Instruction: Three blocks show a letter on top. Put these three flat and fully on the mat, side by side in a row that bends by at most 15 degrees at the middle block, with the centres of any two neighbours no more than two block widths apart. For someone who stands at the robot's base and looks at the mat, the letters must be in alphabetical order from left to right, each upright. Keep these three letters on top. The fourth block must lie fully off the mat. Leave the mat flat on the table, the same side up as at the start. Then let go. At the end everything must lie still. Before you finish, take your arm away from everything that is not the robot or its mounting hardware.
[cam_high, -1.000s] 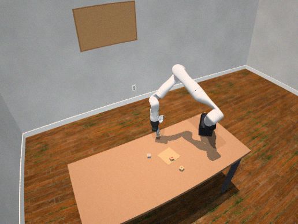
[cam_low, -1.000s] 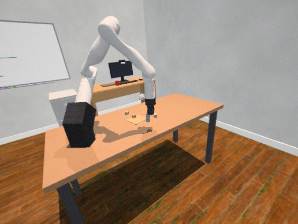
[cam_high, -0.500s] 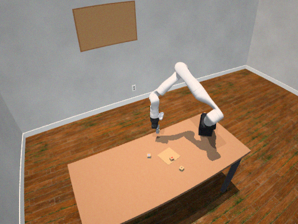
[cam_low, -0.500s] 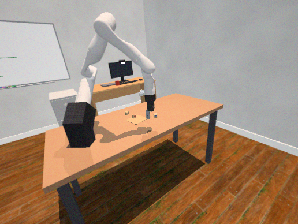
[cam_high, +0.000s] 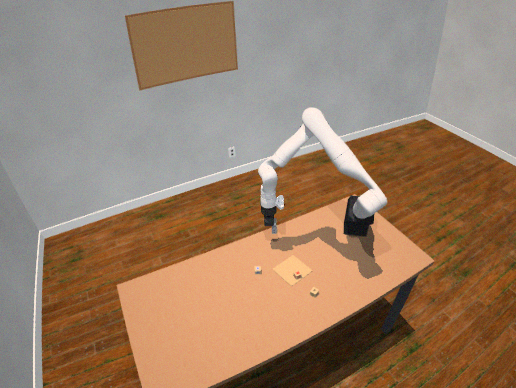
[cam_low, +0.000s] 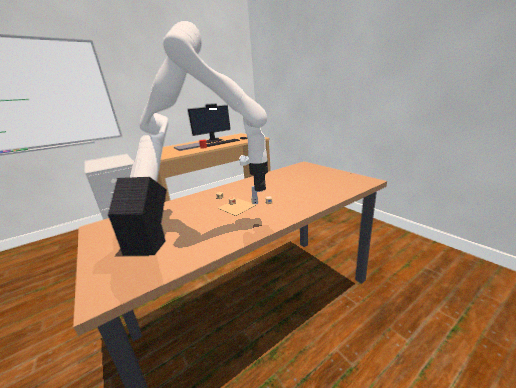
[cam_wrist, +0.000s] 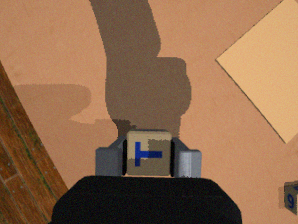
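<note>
The pale square mat lies 1 cm ahead of my hand, 20 cm to the left of it and 11 cm below it. The rest, counted from my hand: block: 1 cm ahead, 25 cm to the left, 10 cm below.
</note>
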